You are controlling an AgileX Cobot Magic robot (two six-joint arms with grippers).
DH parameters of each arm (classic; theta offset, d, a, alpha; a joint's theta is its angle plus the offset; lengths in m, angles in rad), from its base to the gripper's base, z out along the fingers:
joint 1: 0 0.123 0 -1.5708
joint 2: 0.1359 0 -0.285 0
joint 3: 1.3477 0 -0.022 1.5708
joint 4: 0 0.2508 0 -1.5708
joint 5: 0 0 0.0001 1.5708
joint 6: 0 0.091 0 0
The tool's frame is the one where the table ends.
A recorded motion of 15 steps. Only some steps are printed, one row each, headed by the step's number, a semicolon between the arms.
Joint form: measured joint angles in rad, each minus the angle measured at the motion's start. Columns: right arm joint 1, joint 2, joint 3, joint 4, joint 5, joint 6; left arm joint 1, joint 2, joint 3, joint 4, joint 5, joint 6.
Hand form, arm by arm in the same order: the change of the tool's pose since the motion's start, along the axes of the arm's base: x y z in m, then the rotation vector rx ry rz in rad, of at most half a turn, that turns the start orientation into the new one. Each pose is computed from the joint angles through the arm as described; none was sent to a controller.
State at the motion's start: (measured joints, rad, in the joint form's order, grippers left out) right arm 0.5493 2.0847 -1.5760 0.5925 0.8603 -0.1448; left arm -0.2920 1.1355 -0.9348 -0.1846 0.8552 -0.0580
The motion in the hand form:
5: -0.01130 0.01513 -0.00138 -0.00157 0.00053 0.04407; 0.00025 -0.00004 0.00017 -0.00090 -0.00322 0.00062
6: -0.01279 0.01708 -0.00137 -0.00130 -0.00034 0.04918; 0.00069 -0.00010 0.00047 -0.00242 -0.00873 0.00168
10: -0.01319 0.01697 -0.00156 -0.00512 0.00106 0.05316; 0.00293 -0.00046 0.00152 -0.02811 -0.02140 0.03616
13: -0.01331 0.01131 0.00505 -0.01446 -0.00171 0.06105; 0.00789 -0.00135 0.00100 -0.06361 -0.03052 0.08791
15: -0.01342 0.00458 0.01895 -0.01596 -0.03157 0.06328; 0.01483 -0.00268 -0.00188 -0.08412 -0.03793 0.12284
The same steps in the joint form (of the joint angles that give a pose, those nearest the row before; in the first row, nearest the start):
5: 0.0428 0.0032 0.0000 0.0000 -0.0011 -0.0022; 0.0000 0.0000 0.0000 0.0000 -0.0034 0.0000
6: 0.0484 0.0032 0.0000 0.0000 -0.0022 -0.0022; 0.0000 0.0000 0.0000 0.0000 -0.0092 0.0000
10: 0.0489 0.0032 0.0000 -0.0037 0.0017 -0.0022; 0.0000 0.0015 0.0000 0.0000 -0.0357 -0.0369
13: 0.0388 -0.0148 0.0014 -0.0195 0.0248 -0.0022; 0.0000 0.0130 0.0000 0.0020 -0.0743 -0.0940
15: 0.0281 -0.0498 0.0029 -0.0401 0.0353 -0.0023; 0.0000 0.0349 0.0000 0.0063 -0.1143 -0.1308

